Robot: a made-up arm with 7 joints. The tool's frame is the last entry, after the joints. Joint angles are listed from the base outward.
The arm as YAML. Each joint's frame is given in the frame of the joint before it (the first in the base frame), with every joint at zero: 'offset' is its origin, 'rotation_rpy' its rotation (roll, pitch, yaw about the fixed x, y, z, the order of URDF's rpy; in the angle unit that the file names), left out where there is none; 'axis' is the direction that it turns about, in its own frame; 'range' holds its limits. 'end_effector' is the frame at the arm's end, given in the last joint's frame.
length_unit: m
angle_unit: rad
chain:
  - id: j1
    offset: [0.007, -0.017, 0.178]
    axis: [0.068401, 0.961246, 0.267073]
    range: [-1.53, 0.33]
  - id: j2
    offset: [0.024, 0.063, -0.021]
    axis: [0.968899, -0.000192, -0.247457]
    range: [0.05, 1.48]
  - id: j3
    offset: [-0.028, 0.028, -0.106]
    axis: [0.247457, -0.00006, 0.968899]
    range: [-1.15, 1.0]
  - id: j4
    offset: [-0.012, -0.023, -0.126]
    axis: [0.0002, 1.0, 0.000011]
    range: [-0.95, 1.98]
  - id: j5
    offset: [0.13, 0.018, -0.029]
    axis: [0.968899, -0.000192, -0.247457]
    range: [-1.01, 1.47]
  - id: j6
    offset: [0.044, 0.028, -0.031]
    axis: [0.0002, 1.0, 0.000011]
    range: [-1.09, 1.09]
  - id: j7
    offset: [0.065, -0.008, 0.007]
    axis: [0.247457, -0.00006, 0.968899]
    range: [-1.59, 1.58]
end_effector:
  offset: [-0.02, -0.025, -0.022]
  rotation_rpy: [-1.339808, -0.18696, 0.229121]
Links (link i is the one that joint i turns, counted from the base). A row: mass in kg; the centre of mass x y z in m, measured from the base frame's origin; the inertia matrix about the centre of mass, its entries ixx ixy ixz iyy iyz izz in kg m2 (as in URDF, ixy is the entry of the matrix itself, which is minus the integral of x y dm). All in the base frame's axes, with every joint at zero. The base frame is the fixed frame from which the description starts. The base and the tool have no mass.
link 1: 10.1; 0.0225 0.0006 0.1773; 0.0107 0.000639 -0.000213 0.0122 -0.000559 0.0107
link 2: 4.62; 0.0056 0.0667 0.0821; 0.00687 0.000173 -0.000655 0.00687 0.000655 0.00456
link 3: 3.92; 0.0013 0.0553 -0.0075; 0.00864 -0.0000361 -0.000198 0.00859 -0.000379 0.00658
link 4: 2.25; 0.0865 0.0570 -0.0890; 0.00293 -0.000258 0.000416 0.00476 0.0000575 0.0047
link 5: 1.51; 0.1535 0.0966 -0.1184; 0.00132 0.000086 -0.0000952 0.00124 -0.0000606 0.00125
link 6: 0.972; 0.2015 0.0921 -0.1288; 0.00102 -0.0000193 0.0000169 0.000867 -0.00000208 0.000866
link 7: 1.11; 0.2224 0.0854 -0.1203; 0.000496 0 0.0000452 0.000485 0 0.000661
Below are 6 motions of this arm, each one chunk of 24 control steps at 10 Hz.
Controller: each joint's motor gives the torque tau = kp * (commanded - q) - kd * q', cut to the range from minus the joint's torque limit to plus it. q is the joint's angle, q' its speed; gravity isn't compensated. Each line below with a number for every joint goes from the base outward.
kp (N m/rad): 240 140 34 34 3.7 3.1 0.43
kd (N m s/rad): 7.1 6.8 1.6 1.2 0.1 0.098 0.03
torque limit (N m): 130 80 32 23 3.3 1.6 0.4
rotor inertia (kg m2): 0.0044 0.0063 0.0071 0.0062 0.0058 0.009 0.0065
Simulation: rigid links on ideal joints. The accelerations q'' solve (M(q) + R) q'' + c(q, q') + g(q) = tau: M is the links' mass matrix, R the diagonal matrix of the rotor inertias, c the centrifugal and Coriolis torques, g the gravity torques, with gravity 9.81 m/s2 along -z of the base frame. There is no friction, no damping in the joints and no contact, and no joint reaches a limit. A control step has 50 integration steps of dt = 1/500 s. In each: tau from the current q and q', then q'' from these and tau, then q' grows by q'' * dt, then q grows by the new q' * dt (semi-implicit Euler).
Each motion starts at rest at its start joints. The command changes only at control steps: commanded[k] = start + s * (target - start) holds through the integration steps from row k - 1 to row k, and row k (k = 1, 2, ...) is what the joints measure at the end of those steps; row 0 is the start. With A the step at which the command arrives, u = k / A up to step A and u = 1 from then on. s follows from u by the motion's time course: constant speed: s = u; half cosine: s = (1 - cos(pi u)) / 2; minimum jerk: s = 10 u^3 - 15 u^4 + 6 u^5; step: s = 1 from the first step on.
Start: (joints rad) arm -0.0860 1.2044 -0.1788 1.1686 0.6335 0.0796 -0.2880
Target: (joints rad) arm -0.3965 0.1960 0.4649 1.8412 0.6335 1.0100 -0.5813
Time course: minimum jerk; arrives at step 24
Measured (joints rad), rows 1 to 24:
1: -0.0780 1.1054 -0.2131 1.1597 0.6404 0.1274 -0.2864
2: -0.0544 0.9773 -0.3318 1.1469 0.7858 0.0203 -0.2403
3: -0.0516 0.9272 -0.3794 1.1306 0.9533 -0.1586 -0.1509
4: -0.0740 0.9404 -0.3312 1.1377 0.8963 -0.1026 -0.0871
5: -0.0968 0.9642 -0.2450 1.1739 0.7172 0.1094 -0.0867
6: -0.1047 0.9557 -0.1860 1.2353 0.6523 0.2125 -0.1418
7: -0.1089 0.8954 -0.1619 1.2936 0.6704 0.2069 -0.2083
8: -0.1241 0.8103 -0.1417 1.3299 0.7048 0.1984 -0.2437
9: -0.1497 0.7365 -0.1020 1.3615 0.7313 0.2241 -0.2451
10: -0.1772 0.6805 -0.0396 1.4063 0.7134 0.2961 -0.2385
11: -0.2002 0.6275 0.0326 1.4672 0.6625 0.4046 -0.2491
12: -0.2189 0.5636 0.1015 1.5354 0.6202 0.5050 -0.2831
13: -0.2384 0.4891 0.1639 1.5969 0.5999 0.5696 -0.3294
14: -0.2618 0.4157 0.2213 1.6441 0.5991 0.6115 -0.3748
15: -0.2863 0.3536 0.2736 1.6795 0.6138 0.6523 -0.4155
16: -0.3074 0.3029 0.3203 1.7108 0.6310 0.6981 -0.4550
17: -0.3233 0.2590 0.3612 1.7424 0.6382 0.7450 -0.4961
18: -0.3350 0.2192 0.3961 1.7727 0.6362 0.7861 -0.5360
19: -0.3446 0.1856 0.4239 1.7965 0.6346 0.8159 -0.5692
20: -0.3527 0.1616 0.4440 1.8108 0.6405 0.8337 -0.5918
21: -0.3589 0.1477 0.4564 1.8168 0.6525 0.8430 -0.6047
22: -0.3623 0.1417 0.4628 1.8186 0.6628 0.8480 -0.6112
23: -0.3630 0.1404 0.4652 1.8194 0.6660 0.8514 -0.6146
24: -0.3622 0.1411 0.4656 1.8205 0.6640 0.8542 -0.6166

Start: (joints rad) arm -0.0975 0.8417 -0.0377 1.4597 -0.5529 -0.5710 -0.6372
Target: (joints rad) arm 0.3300 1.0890 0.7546 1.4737 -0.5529 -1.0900 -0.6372
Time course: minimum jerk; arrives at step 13
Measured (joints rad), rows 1 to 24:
1: -0.0907 0.7570 -0.0540 1.4369 -0.5450 -0.4565 -0.6418
2: -0.0768 0.6457 -0.0916 1.4160 -0.5594 -0.2550 -0.6034
3: -0.0532 0.6300 -0.0626 1.4186 -0.6160 -0.2377 -0.5083
4: -0.0174 0.6966 0.0298 1.4397 -0.6072 -0.3867 -0.4193
5: 0.0303 0.7692 0.1389 1.4519 -0.5464 -0.5365 -0.3968
6: 0.0821 0.8029 0.2415 1.4516 -0.5307 -0.6202 -0.4359
7: 0.1368 0.8140 0.3412 1.4602 -0.5464 -0.6564 -0.4859
8: 0.1933 0.8332 0.4476 1.4847 -0.5768 -0.6906 -0.5105
9: 0.2425 0.8649 0.5510 1.5065 -0.6154 -0.7536 -0.5114
10: 0.2750 0.8948 0.6288 1.5093 -0.6262 -0.8385 -0.5036
11: 0.2908 0.9129 0.6712 1.4993 -0.5994 -0.9071 -0.4926
12: 0.2964 0.9194 0.6867 1.4928 -0.5736 -0.9305 -0.4787
13: 0.2969 0.9171 0.6890 1.4950 -0.5765 -0.9168 -0.4657
14: 0.2967 0.9114 0.6894 1.5004 -0.5934 -0.8950 -0.4573
15: 0.2971 0.9081 0.6908 1.5047 -0.6038 -0.8860 -0.4558
16: 0.2972 0.9087 0.6917 1.5045 -0.6031 -0.8906 -0.4607
17: 0.2967 0.9111 0.6912 1.5007 -0.5948 -0.8993 -0.4677
18: 0.2963 0.9130 0.6900 1.4975 -0.5867 -0.9044 -0.4722
19: 0.2964 0.9132 0.6895 1.4975 -0.5855 -0.9041 -0.4723
20: 0.2967 0.9121 0.6899 1.4996 -0.5908 -0.9008 -0.4696
21: 0.2969 0.9109 0.6906 1.5015 -0.5960 -0.8975 -0.4665
22: 0.2969 0.9106 0.6908 1.5017 -0.5968 -0.8964 -0.4650
23: 0.2967 0.9111 0.6907 1.5007 -0.5940 -0.8977 -0.4652
24: 0.2966 0.9118 0.6903 1.4996 -0.5911 -0.9000 -0.4662

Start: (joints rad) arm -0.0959 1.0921 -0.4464 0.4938 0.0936 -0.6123 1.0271
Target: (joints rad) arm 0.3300 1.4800 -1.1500 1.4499 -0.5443 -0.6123 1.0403
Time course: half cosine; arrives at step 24
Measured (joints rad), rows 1 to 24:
1: -0.0876 0.9999 -0.4863 0.5523 0.0683 -0.4872 1.0493
2: -0.0488 0.9265 -0.6415 0.5769 0.0804 -0.2453 1.1539
3: -0.0233 0.9137 -0.7196 0.5941 0.1453 -0.2857 1.2830
4: -0.0297 0.9467 -0.6846 0.6039 0.1357 -0.4437 1.3393
5: -0.0401 0.9880 -0.6220 0.6161 0.0605 -0.4463 1.3100
6: -0.0256 1.0153 -0.6199 0.6542 -0.0011 -0.3851 1.2536
7: 0.0076 1.0219 -0.6812 0.7063 -0.0125 -0.3705 1.2127
8: 0.0378 1.0224 -0.7496 0.7388 -0.0066 -0.3851 1.2007
9: 0.0557 1.0348 -0.7848 0.7598 -0.0104 -0.4195 1.2168
10: 0.0703 1.0618 -0.7965 0.7942 -0.0468 -0.4512 1.2481
11: 0.0923 1.0934 -0.8149 0.8467 -0.1041 -0.4529 1.2773
12: 0.1206 1.1193 -0.8515 0.9018 -0.1470 -0.4415 1.2918
13: 0.1477 1.1385 -0.8938 0.9443 -0.1667 -0.4524 1.2889
14: 0.1701 1.1562 -0.9291 0.9769 -0.1801 -0.4891 1.2761
15: 0.1909 1.1762 -0.9585 1.0126 -0.2034 -0.5207 1.2652
16: 0.2131 1.1987 -0.9880 1.0566 -0.2372 -0.5291 1.2627
17: 0.2350 1.2212 -1.0177 1.1017 -0.2706 -0.5309 1.2664
18: 0.2536 1.2413 -1.0438 1.1390 -0.2956 -0.5463 1.2700
19: 0.2689 1.2575 -1.0660 1.1674 -0.3127 -0.5708 1.2700
20: 0.2823 1.2698 -1.0860 1.1910 -0.3261 -0.5873 1.2669
21: 0.2935 1.2797 -1.1030 1.2118 -0.3384 -0.5926 1.2630
22: 0.3013 1.2882 -1.1150 1.2282 -0.3496 -0.5963 1.2595
23: 0.3055 1.2944 -1.1212 1.2383 -0.3574 -0.6027 1.2571
24: 0.3064 1.2970 -1.1226 1.2409 -0.3595 -0.6066 1.2557

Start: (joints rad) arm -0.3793 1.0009 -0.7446 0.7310 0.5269 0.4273 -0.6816
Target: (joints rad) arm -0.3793 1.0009 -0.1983 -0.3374 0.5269 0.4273 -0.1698
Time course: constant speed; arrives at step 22
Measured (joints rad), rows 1 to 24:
1: -0.3497 0.9137 -0.7577 0.7541 0.4655 0.4921 -0.6772
2: -0.3062 0.8377 -0.8778 0.7003 0.3948 0.4686 -0.6336
3: -0.2986 0.8193 -0.9185 0.6286 0.4897 0.3207 -0.5282
4: -0.3231 0.8397 -0.8491 0.5765 0.5875 0.3021 -0.4102
5: -0.3413 0.8673 -0.7531 0.5479 0.5063 0.4268 -0.3414
6: -0.3365 0.8855 -0.7061 0.5365 0.4001 0.5216 -0.3370
7: -0.3214 0.8826 -0.7148 0.5154 0.3636 0.5253 -0.3581
8: -0.3145 0.8669 -0.7353 0.4620 0.3705 0.4849 -0.3569
9: -0.3178 0.8583 -0.7304 0.3967 0.4120 0.4401 -0.3206
10: -0.3231 0.8635 -0.6971 0.3469 0.4402 0.4281 -0.2655
11: -0.3243 0.8738 -0.6565 0.3159 0.4123 0.4665 -0.2135
12: -0.3213 0.8795 -0.6280 0.2888 0.3596 0.5205 -0.1756
13: -0.3177 0.8788 -0.6143 0.2519 0.3293 0.5424 -0.1495
14: -0.3163 0.8756 -0.6053 0.2033 0.3305 0.5275 -0.1264
15: -0.3170 0.8747 -0.5895 0.1518 0.3454 0.5070 -0.1009
16: -0.3178 0.8772 -0.5644 0.1059 0.3502 0.5068 -0.0735
17: -0.3176 0.8807 -0.5363 0.0660 0.3356 0.5272 -0.0469
18: -0.3165 0.8827 -0.5118 0.0265 0.3143 0.5503 -0.0225
19: -0.3154 0.8831 -0.4922 -0.0169 0.3013 0.5603 0.0010
20: -0.3148 0.8830 -0.4735 -0.0643 0.2991 0.5575 0.0250
21: -0.3149 0.8838 -0.4517 -0.1128 0.3016 0.5531 0.0495
22: -0.3152 0.8855 -0.4263 -0.1604 0.3020 0.5549 0.0729
23: -0.3192 0.8880 -0.4147 -0.1711 0.3313 0.5332 0.0818
24: -0.3169 0.8885 -0.4150 -0.1615 0.3332 0.5283 0.0769

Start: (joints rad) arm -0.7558 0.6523 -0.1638 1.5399 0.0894 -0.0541 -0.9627
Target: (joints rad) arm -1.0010 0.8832 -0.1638 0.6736 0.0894 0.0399 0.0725
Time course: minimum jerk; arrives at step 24
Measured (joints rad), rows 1 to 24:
1: -0.7024 0.5857 -0.1863 1.5576 0.0939 -0.0031 -0.9833
2: -0.6510 0.4865 -0.2017 1.6418 0.0094 0.1533 -0.9932
3: -0.6443 0.4738 -0.1812 1.6643 -0.1551 0.2834 -0.9667
4: -0.6700 0.5229 -0.1749 1.6234 -0.1334 0.2482 -0.9414
5: -0.6979 0.5623 -0.1874 1.5565 0.0345 0.1015 -0.9315
6: -0.7144 0.5648 -0.2023 1.5022 0.0799 0.0299 -0.9067
7: -0.7155 0.5527 -0.2155 1.4784 0.0255 0.0855 -0.8418
8: -0.7138 0.5562 -0.2192 1.4679 -0.0482 0.1854 -0.7392
9: -0.7228 0.5782 -0.2167 1.4396 -0.1031 0.2448 -0.6226
10: -0.7432 0.6033 -0.2198 1.3802 -0.0982 0.2411 -0.5150
11: -0.7675 0.6213 -0.2327 1.3020 -0.0625 0.2033 -0.4186
12: -0.7882 0.6346 -0.2508 1.2271 -0.0456 0.1783 -0.3225
13: -0.8027 0.6490 -0.2673 1.1686 -0.0579 0.1922 -0.2203
14: -0.8142 0.6666 -0.2782 1.1223 -0.0877 0.2349 -0.1157
15: -0.8270 0.6854 -0.2855 1.0762 -0.1129 0.2734 -0.0187
16: -0.8420 0.7023 -0.2937 1.0239 -0.1174 0.2833 0.0629
17: -0.8571 0.7161 -0.3044 0.9689 -0.1061 0.2685 0.1268
18: -0.8696 0.7272 -0.3159 0.9209 -0.0942 0.2505 0.1749
19: -0.8778 0.7363 -0.3256 0.8870 -0.0916 0.2470 0.2106
20: -0.8823 0.7435 -0.3320 0.8673 -0.0993 0.2594 0.2370
21: -0.8847 0.7486 -0.3355 0.8570 -0.1100 0.2760 0.2564
22: -0.8862 0.7515 -0.3373 0.8510 -0.1156 0.2844 0.2691
23: -0.8871 0.7525 -0.3386 0.8472 -0.1146 0.2820 0.2751
24: -0.8874 0.7523 -0.3399 0.8453 -0.1114 0.2762 0.2749

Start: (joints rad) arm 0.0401 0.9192 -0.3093 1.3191 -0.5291 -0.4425 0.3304
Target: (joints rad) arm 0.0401 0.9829 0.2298 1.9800 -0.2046 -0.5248 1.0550
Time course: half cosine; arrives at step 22
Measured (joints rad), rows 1 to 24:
1: 0.0359 0.8346 -0.3186 1.2944 -0.5282 -0.3282 0.3561
2: 0.0397 0.7245 -0.3859 1.2377 -0.4969 -0.1664 0.4701
3: 0.0400 0.6939 -0.4009 1.2357 -0.4649 -0.2026 0.6456
4: 0.0350 0.7377 -0.3491 1.2848 -0.4434 -0.3051 0.7780
5: 0.0328 0.7883 -0.2885 1.3401 -0.4439 -0.3153 0.8062
6: 0.0361 0.7971 -0.2546 1.3809 -0.4468 -0.2900 0.7565
7: 0.0386 0.7747 -0.2358 1.4091 -0.4183 -0.2845 0.6989
8: 0.0361 0.7576 -0.2105 1.4353 -0.3713 -0.2995 0.6921
9: 0.0318 0.7623 -0.1710 1.4719 -0.3285 -0.3291 0.7480
10: 0.0304 0.7778 -0.1236 1.5211 -0.3021 -0.3533 0.8379
11: 0.0315 0.7878 -0.0763 1.5757 -0.2865 -0.3573 0.9240
12: 0.0322 0.7884 -0.0312 1.6273 -0.2659 -0.3528 0.9855
13: 0.0309 0.7863 0.0122 1.6727 -0.2347 -0.3592 1.0221
14: 0.0285 0.7880 0.0541 1.7140 -0.1999 -0.3787 1.0455
15: 0.0267 0.7935 0.0939 1.7540 -0.1702 -0.3974 1.0684
16: 0.0260 0.7990 0.1312 1.7934 -0.1494 -0.4055 1.0975
17: 0.0259 0.8021 0.1651 1.8300 -0.1346 -0.4059 1.1324
18: 0.0255 0.8034 0.1944 1.8608 -0.1210 -0.4066 1.1672
19: 0.0247 0.8047 0.2177 1.8837 -0.1072 -0.4111 1.1955
20: 0.0238 0.8065 0.2344 1.8992 -0.0954 -0.4174 1.2134
21: 0.0233 0.8081 0.2446 1.9082 -0.0885 -0.4217 1.2211
22: 0.0232 0.8087 0.2485 1.9112 -0.0874 -0.4218 1.2210
23: 0.0231 0.8086 0.2489 1.9108 -0.0880 -0.4207 1.2168
24: 0.0228 0.8084 0.2487 1.9098 -0.0863 -0.4219 1.2126

